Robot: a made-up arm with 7 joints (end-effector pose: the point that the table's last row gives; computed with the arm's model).
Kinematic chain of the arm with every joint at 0, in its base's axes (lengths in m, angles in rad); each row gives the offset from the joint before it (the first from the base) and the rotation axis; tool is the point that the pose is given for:
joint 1: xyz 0 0 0.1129 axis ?
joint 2: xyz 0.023 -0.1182 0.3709 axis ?
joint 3: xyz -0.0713 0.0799 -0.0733 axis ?
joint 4: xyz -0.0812 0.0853 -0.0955 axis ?
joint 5: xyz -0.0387 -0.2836 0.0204 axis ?
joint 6: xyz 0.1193 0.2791 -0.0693 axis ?
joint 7: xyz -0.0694 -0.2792 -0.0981 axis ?
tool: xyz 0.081 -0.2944 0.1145
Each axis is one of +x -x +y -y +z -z.
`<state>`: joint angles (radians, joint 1 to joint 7).
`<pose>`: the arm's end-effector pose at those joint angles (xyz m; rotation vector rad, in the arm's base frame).
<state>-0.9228 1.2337 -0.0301 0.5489 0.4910 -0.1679 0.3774</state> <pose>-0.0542 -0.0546 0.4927 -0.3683 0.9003 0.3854</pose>
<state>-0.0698 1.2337 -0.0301 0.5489 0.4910 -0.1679 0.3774</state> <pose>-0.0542 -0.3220 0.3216 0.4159 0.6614 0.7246</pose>
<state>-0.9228 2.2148 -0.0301 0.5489 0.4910 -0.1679 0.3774</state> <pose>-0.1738 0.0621 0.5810 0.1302 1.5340 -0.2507</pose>
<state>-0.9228 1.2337 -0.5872 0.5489 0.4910 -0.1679 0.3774</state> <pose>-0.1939 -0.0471 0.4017 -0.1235 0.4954 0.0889</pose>
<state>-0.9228 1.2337 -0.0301 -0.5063 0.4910 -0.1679 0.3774</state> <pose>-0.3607 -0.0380 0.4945 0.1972 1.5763 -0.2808</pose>
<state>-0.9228 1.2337 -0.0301 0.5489 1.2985 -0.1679 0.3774</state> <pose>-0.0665 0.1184 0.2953 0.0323 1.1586 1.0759</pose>
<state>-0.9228 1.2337 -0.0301 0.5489 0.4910 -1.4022 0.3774</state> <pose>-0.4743 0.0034 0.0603 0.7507 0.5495 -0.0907</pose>
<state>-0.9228 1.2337 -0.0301 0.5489 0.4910 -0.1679 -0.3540</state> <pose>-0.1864 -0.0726 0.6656 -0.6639 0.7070 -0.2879</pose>
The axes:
joint 1: +x
joint 2: +y
joint 3: -x
joint 4: -y
joint 5: +z
joint 6: -x
joint 7: +z

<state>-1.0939 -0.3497 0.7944 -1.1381 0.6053 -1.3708 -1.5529</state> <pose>-0.6322 0.1435 0.3319 -0.3354 0.1889 -2.3586</pose>
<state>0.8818 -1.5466 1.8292 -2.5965 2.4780 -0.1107 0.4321</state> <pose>0.2324 -0.2180 0.2321 1.6216 -1.2114 0.6458</pose>
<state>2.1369 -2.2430 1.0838 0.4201 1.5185 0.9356 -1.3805</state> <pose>-0.0339 0.1769 0.0875 -1.0622 -0.4036 -2.0890</pose>
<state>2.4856 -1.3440 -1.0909 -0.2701 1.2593 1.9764 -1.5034</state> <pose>0.0633 0.5164 0.0222 -0.6507 0.2215 2.3163</pose>
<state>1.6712 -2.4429 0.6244 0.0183 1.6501 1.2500 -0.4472</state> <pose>0.0163 0.1181 0.1536 -1.4647 -0.5778 -1.5784</pose>
